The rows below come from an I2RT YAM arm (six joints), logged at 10 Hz.
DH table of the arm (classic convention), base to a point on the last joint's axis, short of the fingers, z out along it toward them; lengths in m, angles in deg. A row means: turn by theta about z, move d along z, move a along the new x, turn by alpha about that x. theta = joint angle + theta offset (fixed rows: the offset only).
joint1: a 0.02, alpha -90, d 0.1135, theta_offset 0
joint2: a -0.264, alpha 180, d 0, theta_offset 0
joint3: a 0.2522, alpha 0, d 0, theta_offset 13.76
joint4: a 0.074, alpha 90, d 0, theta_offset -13.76
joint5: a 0, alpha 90, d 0, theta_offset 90
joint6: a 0, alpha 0, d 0.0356, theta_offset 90
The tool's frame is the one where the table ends.
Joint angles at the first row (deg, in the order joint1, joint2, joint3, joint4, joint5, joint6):
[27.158 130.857 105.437 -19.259 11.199 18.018]
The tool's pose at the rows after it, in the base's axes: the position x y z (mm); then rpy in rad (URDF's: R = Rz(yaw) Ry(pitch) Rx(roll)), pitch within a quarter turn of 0, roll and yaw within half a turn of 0:
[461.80 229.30 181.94 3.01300 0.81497 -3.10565]
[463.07 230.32 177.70 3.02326 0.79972 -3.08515]
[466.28 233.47 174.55 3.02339 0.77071 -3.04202]
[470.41 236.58 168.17 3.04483 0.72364 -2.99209]
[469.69 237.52 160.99 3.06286 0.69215 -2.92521]
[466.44 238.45 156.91 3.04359 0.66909 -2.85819]
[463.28 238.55 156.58 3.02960 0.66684 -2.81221]
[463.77 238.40 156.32 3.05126 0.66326 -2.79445]
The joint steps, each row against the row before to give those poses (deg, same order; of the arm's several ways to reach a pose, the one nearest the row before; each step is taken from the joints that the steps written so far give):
[0.000 -0.401 -1.792 2.214 -0.247 -0.780]
[0.000 0.813 0.680 -0.731 -0.531 -0.538]
[0.000 1.506 2.302 -2.117 -2.185 -1.326]
[0.000 2.342 3.415 -3.726 -1.428 -1.450]
[0.001 0.818 0.283 -1.157 -1.872 -2.569]
[-0.001 -0.134 -0.896 -0.185 -3.740 -2.808]
[0.000 -0.668 -1.250 0.559 -2.457 -2.043]
[0.001 0.212 0.411 -0.548 0.579 -0.782]

